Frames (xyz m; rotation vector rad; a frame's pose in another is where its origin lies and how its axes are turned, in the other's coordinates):
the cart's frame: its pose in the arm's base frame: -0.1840 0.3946 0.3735 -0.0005 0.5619 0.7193
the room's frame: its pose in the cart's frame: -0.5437 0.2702 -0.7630 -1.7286 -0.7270 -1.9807
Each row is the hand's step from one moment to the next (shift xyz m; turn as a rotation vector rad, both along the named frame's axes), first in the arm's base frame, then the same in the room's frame.
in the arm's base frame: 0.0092 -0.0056 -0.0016 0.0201 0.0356 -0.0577
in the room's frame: 0.0013 0.0101 -0.0040 -0.0414 0.0319 0.0476
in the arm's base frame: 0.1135 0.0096 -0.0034 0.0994 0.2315 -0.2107
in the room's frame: 0.0403 0.1037 0.0247 -0.1292 0.1216 0.2764
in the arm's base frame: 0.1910 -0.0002 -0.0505 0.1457 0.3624 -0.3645
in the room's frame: 0.0246 0.1931 0.0336 -0.2379 0.1933 0.4375
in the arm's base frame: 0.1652 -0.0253 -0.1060 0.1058 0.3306 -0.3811
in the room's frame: -0.0391 0.1934 0.0157 -0.2718 0.1684 0.4043
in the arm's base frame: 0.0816 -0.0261 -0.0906 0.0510 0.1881 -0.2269
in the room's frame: -0.0561 0.1113 0.0013 -0.1674 0.0908 0.2307
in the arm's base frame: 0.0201 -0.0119 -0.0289 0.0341 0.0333 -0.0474
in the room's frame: -0.0205 0.0307 -0.0038 -0.0269 0.0416 0.0454
